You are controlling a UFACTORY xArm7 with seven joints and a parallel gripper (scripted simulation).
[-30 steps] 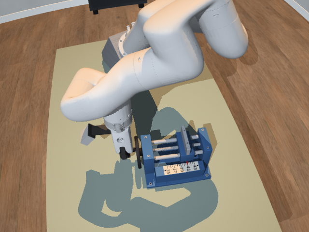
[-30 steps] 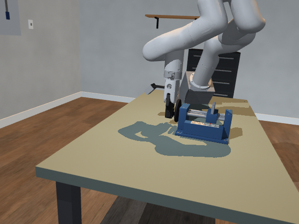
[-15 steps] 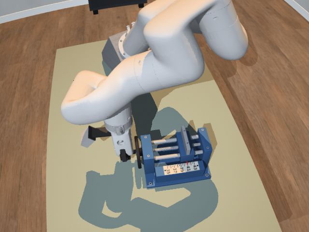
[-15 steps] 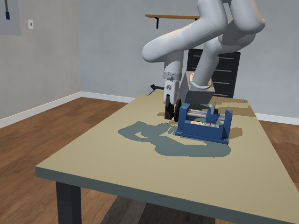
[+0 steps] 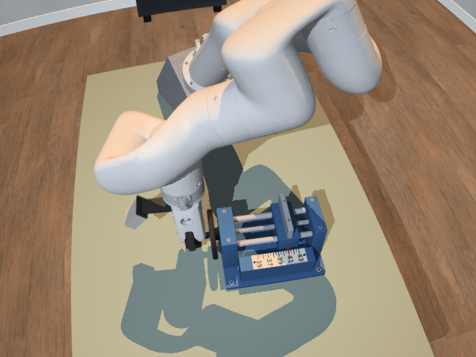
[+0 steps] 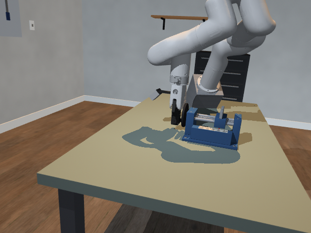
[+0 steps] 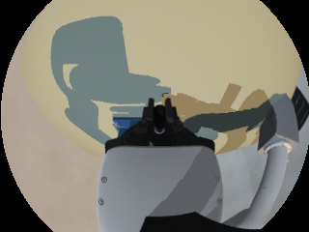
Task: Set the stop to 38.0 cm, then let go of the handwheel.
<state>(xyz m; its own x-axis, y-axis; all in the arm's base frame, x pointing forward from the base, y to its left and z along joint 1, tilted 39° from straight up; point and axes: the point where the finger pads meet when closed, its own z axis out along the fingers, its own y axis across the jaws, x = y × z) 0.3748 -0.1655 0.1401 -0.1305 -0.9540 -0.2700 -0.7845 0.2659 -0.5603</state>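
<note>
My gripper is now 1 cm short of the handwheel, 2 cm to the right of it and 1 cm below it. From my hand the other things lie so: stop plate (6 cm ahead, 17 cm to the left, 4 cm above).
</note>
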